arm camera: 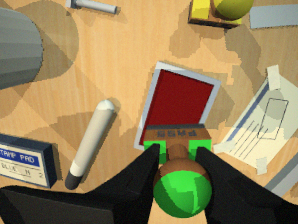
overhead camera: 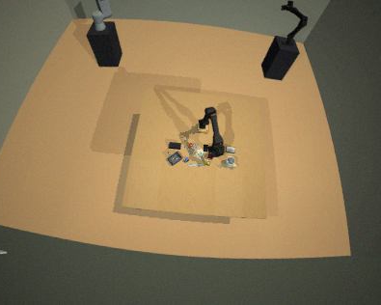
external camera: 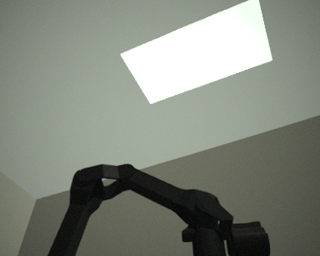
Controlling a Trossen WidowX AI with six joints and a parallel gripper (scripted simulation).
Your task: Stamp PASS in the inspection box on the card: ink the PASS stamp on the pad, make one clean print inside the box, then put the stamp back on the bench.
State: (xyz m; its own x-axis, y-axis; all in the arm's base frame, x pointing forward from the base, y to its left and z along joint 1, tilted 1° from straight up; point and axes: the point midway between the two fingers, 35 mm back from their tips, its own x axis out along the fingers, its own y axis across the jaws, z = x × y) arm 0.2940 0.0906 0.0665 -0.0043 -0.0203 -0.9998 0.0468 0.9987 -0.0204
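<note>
My gripper tip is 7 cm above the red ink pad. Round my gripper tip: white cylinder: 11 cm to the left, 7 cm below, 6 cm behind; then white card: 11 cm to the right, 8 cm below, 2 cm behind; then yellow block: 9 cm ahead, 6 cm below, 3 cm to the right.
</note>
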